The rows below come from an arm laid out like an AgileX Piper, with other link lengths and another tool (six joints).
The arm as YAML. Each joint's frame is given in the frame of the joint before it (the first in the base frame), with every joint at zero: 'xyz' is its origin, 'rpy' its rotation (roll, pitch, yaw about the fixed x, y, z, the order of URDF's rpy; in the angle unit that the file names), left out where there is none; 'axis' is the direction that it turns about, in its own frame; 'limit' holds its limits. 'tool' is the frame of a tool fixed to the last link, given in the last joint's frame.
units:
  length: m
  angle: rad
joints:
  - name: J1
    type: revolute
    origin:
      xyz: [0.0, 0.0, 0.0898]
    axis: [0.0, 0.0, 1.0]
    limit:
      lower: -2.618
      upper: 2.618
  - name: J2
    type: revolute
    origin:
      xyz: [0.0, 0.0, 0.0]
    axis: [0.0, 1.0, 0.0]
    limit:
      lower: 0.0
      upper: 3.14
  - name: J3
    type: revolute
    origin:
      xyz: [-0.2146, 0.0, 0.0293]
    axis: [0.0, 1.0, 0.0]
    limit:
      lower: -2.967
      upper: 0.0
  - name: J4
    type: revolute
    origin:
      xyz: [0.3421, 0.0, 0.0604]
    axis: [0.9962, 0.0, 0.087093]
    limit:
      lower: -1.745
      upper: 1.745
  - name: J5
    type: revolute
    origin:
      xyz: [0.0, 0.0, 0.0]
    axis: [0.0, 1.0, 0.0]
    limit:
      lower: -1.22
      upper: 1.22
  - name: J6
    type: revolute
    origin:
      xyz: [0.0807, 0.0, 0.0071]
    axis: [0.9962, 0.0, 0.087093]
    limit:
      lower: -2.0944
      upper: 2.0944
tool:
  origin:
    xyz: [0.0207, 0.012, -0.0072]
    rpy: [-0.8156, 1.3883, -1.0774]
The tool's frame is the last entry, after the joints.
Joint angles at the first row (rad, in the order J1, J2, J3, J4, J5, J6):
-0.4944, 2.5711, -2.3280, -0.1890, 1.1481, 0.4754
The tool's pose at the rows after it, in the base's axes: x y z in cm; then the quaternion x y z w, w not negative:
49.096 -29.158 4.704 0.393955 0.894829 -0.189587 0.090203
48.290 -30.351 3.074 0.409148 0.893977 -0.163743 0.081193
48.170 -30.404 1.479 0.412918 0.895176 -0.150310 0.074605
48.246 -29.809 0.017 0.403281 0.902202 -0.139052 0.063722
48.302 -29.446 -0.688 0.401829 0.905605 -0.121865 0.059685
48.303 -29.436 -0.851 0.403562 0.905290 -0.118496 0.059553
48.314 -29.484 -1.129 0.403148 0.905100 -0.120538 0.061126
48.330 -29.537 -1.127 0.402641 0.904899 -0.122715 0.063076
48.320 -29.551 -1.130 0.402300 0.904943 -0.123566 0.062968
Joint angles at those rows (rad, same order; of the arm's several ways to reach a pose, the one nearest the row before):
-0.5427, 2.5928, -2.3281, -0.1178, 1.0957, 0.4446
-0.5774, 2.6223, -2.3280, -0.0587, 1.0857, 0.4252
-0.5838, 2.6507, -2.3271, -0.0309, 1.0725, 0.4188
-0.5779, 2.6767, -2.3271, -0.0076, 1.0743, 0.3968
-0.5779, 2.6894, -2.3260, 0.0301, 1.0751, 0.3799
-0.5788, 2.6925, -2.3259, 0.0373, 1.0729, 0.3799
-0.5788, 2.6976, -2.3260, 0.0336, 1.0641, 0.3799
-0.5788, 2.6976, -2.3260, 0.0297, 1.0596, 0.3799
-0.5788, 2.6976, -2.3260, 0.0278, 1.0596, 0.3799

